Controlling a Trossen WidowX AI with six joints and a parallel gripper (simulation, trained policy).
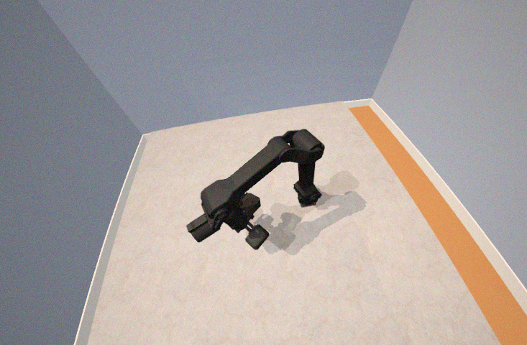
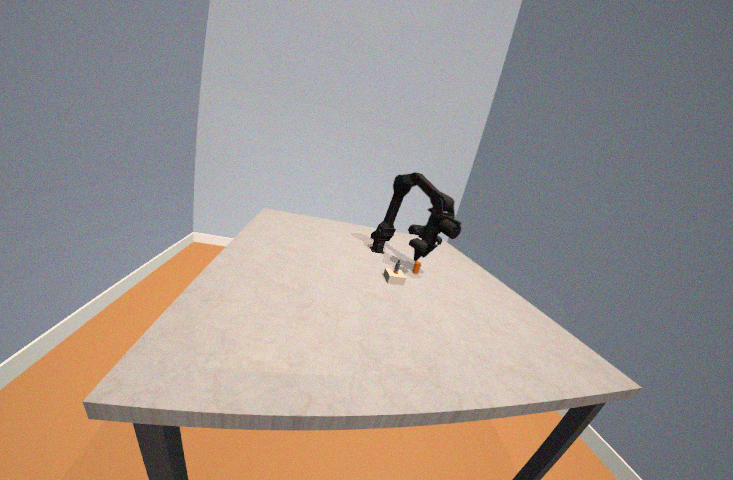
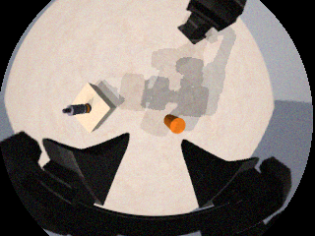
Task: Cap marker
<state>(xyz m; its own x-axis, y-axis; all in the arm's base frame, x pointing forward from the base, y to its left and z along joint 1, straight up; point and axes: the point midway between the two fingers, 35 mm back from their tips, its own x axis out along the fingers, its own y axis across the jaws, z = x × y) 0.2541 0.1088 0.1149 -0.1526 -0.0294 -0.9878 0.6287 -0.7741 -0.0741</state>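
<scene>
My gripper tip is now 6 cm above the orange cap, 4 cm past it and 2 cm to the right of it. From my gripper tip the other things lie so: cream sliver: 11 cm to the right, 6 cm ahead, 5 cm below; then cream holder block: 11 cm to the right, 6 cm below, 6 cm ahead.
</scene>
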